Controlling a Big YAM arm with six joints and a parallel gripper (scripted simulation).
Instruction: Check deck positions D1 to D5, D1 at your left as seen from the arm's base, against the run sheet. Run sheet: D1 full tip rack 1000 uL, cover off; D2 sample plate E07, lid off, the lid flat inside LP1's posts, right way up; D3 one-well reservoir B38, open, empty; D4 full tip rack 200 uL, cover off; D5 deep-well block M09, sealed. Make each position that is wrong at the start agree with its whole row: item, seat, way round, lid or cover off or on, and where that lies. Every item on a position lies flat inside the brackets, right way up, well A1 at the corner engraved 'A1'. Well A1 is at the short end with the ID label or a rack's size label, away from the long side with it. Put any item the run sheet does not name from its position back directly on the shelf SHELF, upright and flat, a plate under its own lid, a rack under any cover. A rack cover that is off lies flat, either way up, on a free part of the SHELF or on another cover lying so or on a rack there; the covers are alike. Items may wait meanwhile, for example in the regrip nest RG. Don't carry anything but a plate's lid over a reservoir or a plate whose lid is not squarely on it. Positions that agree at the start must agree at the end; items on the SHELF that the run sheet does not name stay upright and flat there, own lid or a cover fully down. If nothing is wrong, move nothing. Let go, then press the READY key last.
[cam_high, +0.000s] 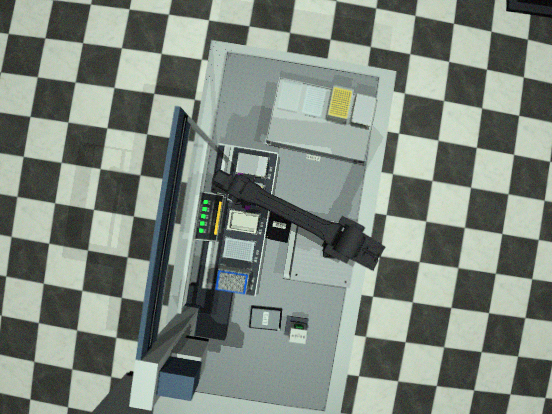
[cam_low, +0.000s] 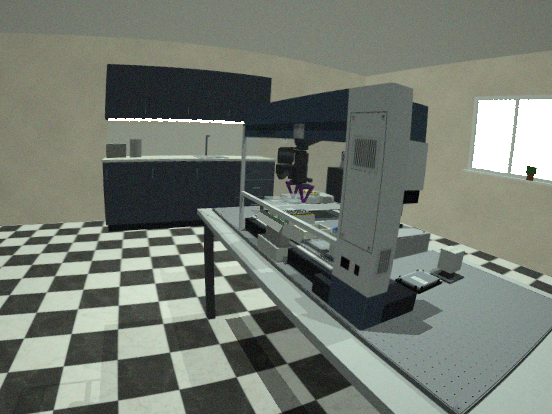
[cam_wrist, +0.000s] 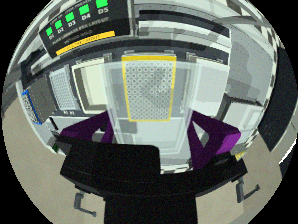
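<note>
My hand is 1 cm past the yellow-framed tip rack and 8 cm above it. Also, from my hand: cream reservoir: 1 cm ahead, 13 cm to the left, 11 cm below; clear rack cover: 1 cm above; white-topped block: 1 cm behind, 12 cm to the right, 10 cm below.
</note>
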